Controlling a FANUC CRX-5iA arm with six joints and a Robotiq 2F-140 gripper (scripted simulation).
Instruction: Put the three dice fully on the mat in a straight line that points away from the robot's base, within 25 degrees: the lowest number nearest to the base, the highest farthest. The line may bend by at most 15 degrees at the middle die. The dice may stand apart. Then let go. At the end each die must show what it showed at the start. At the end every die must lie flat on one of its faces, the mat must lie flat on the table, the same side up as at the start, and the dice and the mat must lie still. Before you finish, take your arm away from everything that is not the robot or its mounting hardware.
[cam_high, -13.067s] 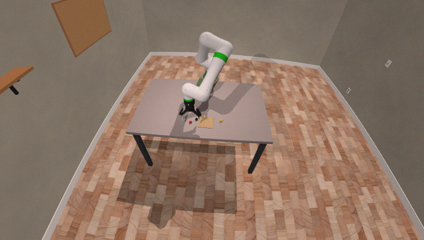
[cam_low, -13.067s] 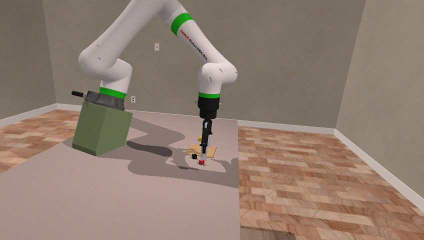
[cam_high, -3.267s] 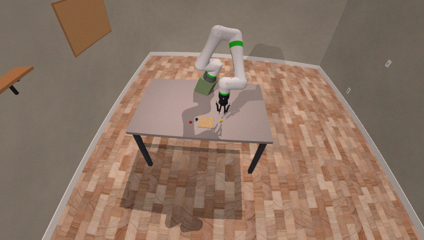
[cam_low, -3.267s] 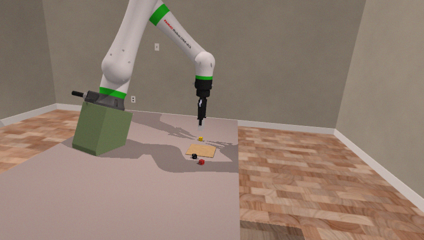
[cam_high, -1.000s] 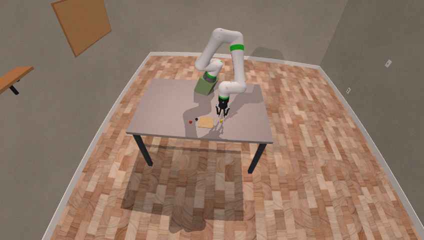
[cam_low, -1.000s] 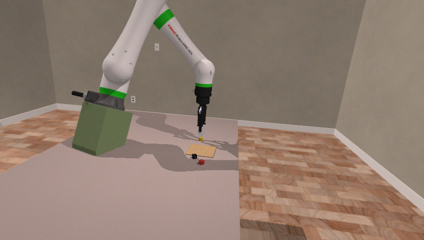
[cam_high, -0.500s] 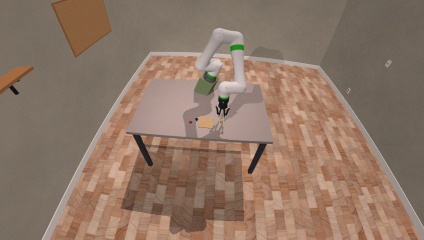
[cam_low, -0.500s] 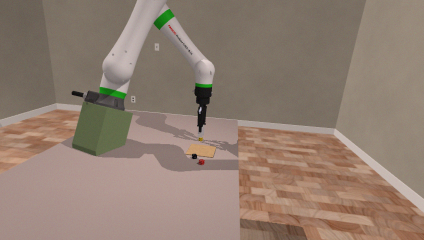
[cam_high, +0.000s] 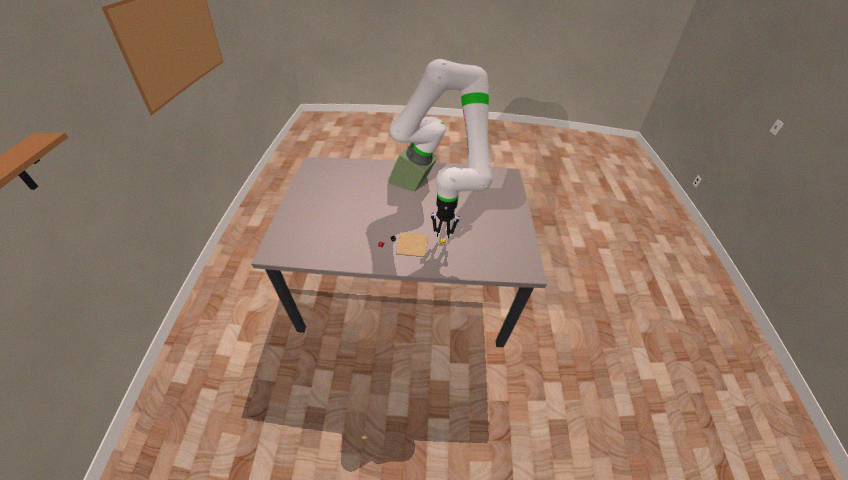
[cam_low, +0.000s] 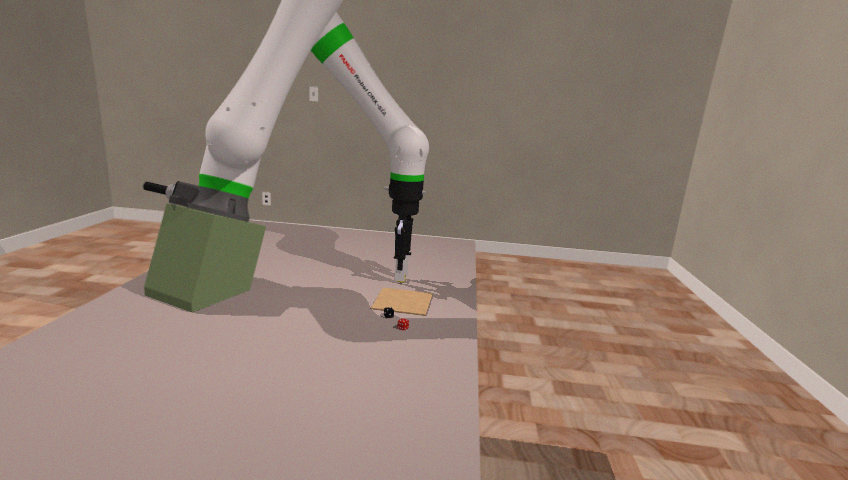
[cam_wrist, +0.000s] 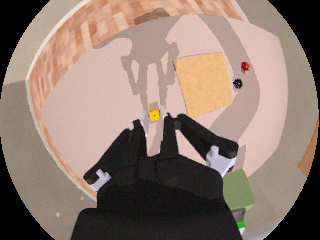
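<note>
Now: the yellow die 30 mm below my hand. Round my hand: red die (300 mm to the right, 40 mm ahead, 30 mm below); tan mat (140 mm to the right, 40 mm below, 20 mm ahead); black die (240 mm to the right, 30 mm below).
</note>
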